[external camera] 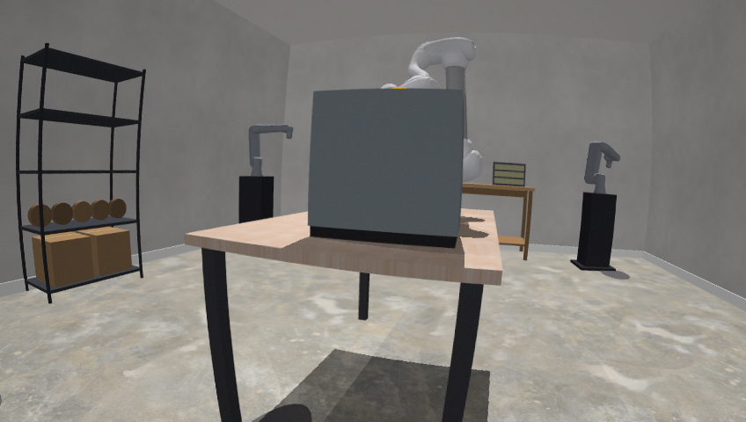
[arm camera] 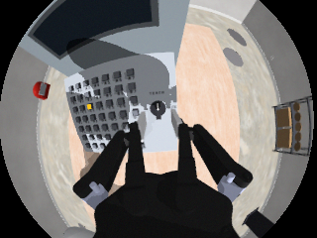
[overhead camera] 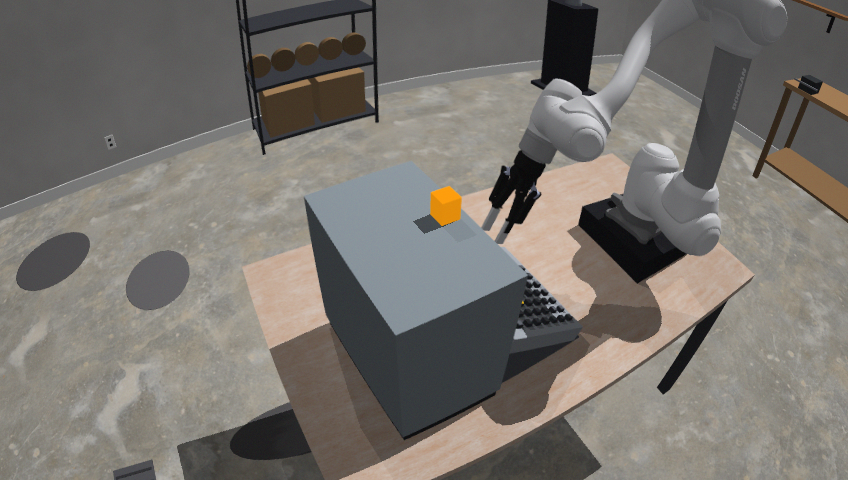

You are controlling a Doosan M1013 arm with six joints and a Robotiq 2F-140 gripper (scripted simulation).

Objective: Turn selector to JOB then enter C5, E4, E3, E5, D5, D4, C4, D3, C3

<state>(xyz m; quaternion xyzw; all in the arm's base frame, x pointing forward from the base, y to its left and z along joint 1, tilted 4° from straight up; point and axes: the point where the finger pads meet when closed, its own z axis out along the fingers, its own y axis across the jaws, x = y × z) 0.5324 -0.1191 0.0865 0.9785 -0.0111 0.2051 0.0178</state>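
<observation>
The black selector knob lies 7 cm below my hand and 4 cm ahead of it. From my hand the other things lie so: keypad: 12 cm below, 11 cm to the left, 6 cm ahead; then key C3: 19 cm to the left, 7 cm ahead, 6 cm below.
</observation>
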